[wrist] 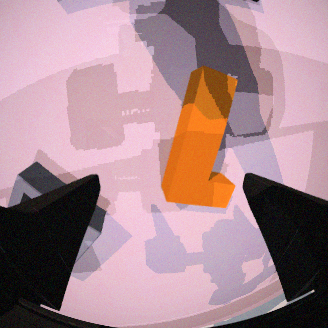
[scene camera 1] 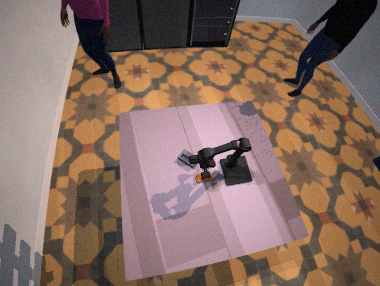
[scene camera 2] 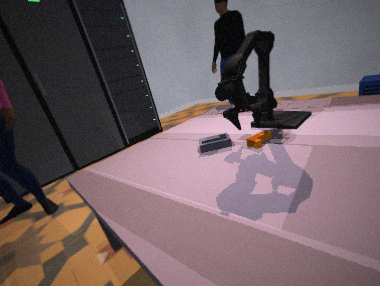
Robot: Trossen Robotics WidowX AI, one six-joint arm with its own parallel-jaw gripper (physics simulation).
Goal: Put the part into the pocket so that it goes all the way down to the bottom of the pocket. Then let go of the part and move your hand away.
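An orange L-shaped part lies flat on the pink table top. In the wrist view its short leg is at the lower end and points right. The grey block with the pocket stands apart from the part, at the left in the wrist view, partly hidden by a finger. My gripper is open and empty above the table. In the wrist view the part shows between and beyond the two fingertips. The pocket's inside is mostly hidden there.
The arm's dark base stands on the table top near the part. Shadows of the arm fall across the table. Two people and dark server cabinets stand beyond the table.
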